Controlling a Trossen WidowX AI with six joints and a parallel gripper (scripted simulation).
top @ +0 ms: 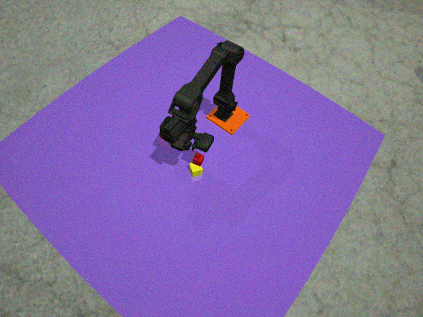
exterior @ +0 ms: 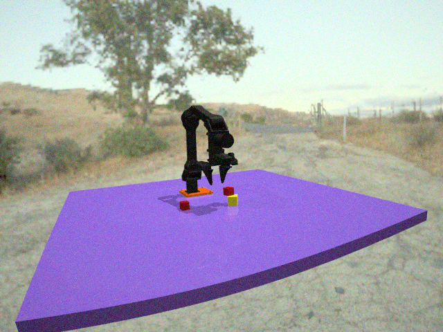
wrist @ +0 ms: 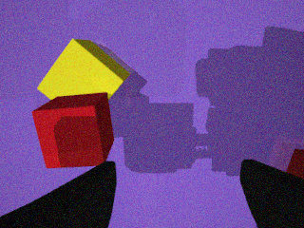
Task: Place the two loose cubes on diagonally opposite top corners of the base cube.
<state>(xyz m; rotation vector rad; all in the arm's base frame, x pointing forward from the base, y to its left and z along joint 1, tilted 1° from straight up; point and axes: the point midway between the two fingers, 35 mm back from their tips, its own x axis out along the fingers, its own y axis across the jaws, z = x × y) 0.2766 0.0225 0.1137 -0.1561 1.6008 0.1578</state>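
Right now the yellow base cube is 20 mm ahead of my gripper tip, 60 mm to the left of it and 80 mm below it.
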